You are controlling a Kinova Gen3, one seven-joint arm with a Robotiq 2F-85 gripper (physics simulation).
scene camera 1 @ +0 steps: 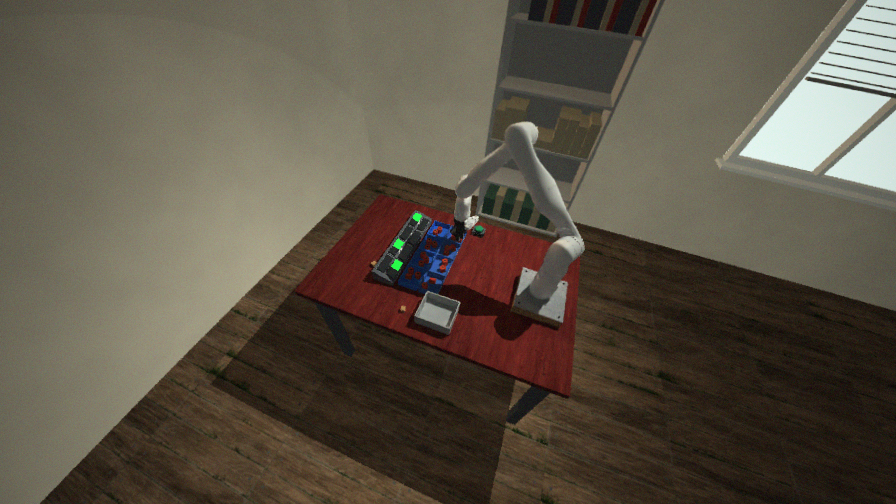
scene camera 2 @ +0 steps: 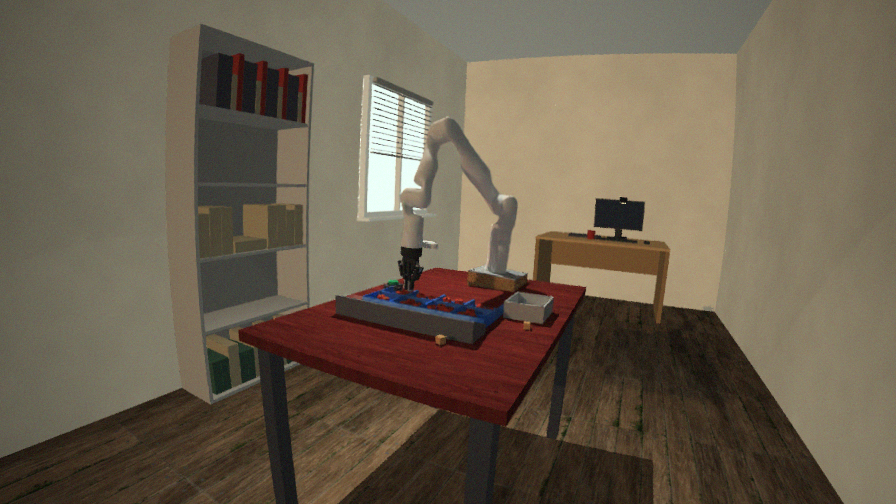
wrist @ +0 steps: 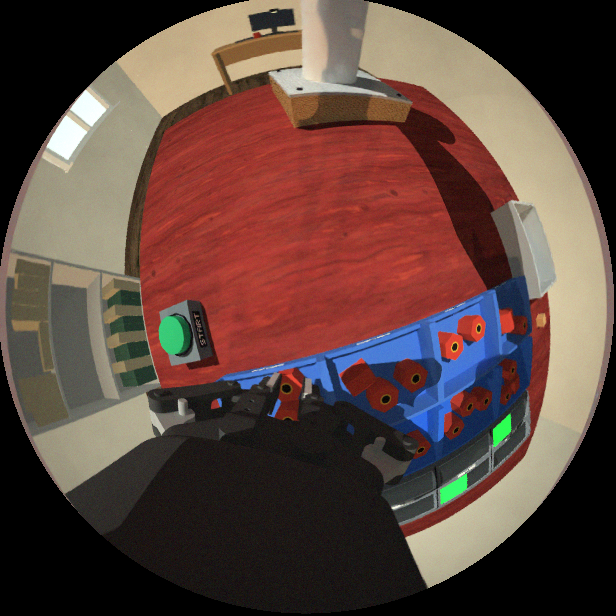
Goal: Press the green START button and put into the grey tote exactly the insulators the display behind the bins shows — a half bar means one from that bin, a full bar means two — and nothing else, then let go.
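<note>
The blue bin tray (scene camera 1: 432, 257) holds several red insulators (wrist: 382, 382) in its compartments. The grey display (scene camera 1: 401, 247) behind it shows three green bars, two of them in the wrist view (wrist: 501, 429). My gripper (wrist: 289, 390) is lowered into the end bin nearest the green START button (wrist: 175, 335). Its fingers are closed around a red insulator (wrist: 290, 386) in that bin. The grey tote (scene camera 1: 436, 311) stands at the tray's other end and looks empty. The gripper also shows in the scene views (scene camera 1: 458, 230) (scene camera 2: 409, 275).
The arm's base (scene camera 1: 540, 300) stands on the red table to the right of the tray. Two small tan cubes (scene camera 1: 402, 307) (scene camera 2: 441, 339) lie on the table near the tote and the display. A bookshelf (scene camera 2: 250, 206) stands beyond the table's button end.
</note>
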